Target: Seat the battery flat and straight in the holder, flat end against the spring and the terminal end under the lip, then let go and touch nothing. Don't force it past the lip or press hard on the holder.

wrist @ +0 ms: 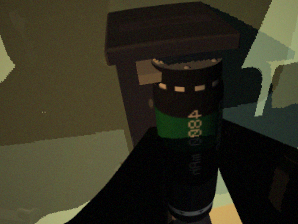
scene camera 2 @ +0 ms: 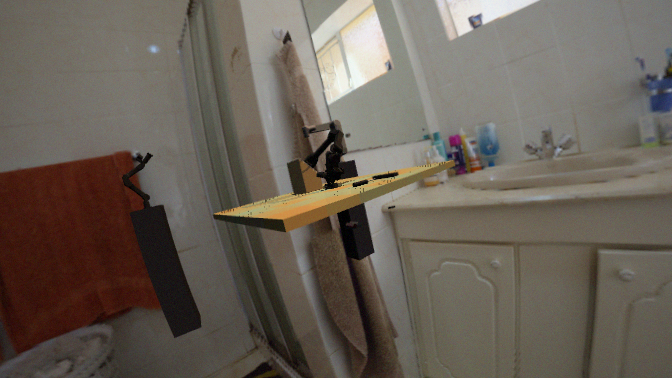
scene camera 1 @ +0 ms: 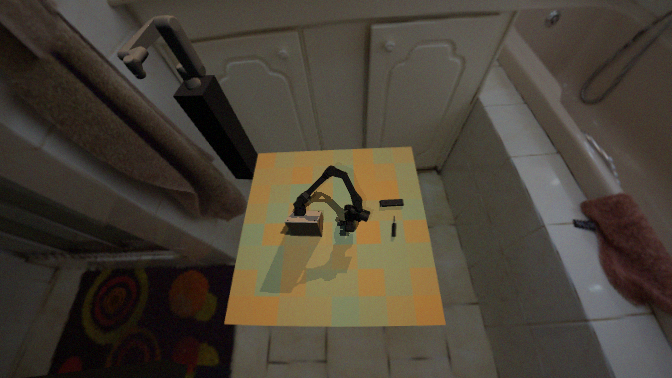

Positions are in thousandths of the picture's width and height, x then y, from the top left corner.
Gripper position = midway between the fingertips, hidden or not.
In view: the gripper (wrist: 622, 596) and a battery (wrist: 636, 449).
